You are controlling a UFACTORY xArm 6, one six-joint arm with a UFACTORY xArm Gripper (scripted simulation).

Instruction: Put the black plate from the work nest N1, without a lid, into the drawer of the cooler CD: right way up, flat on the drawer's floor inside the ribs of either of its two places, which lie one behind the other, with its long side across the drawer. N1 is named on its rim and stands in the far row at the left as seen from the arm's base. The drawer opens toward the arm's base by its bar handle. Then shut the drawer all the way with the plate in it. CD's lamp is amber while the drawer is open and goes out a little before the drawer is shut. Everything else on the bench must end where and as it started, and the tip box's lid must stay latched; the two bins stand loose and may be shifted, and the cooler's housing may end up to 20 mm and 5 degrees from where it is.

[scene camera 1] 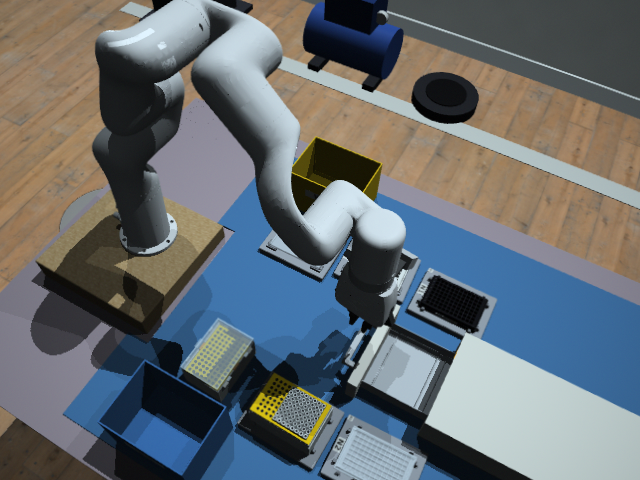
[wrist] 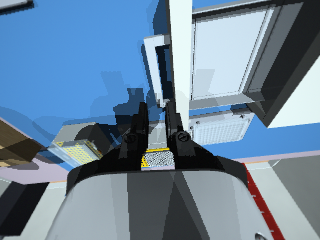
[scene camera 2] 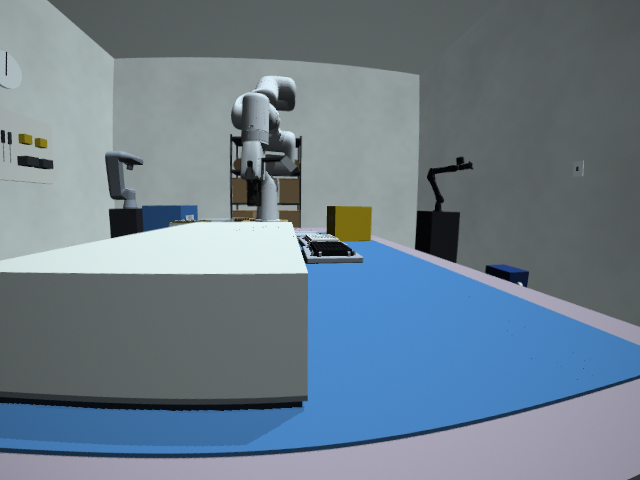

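Scene:
There is a cooler CD that I see in scene camera 1, in the wrist view (288, 109) and in scene camera 2 as well. On the cooler CD (scene camera 1: 493, 408) is the same spot as (scene camera 2: 225, 225).

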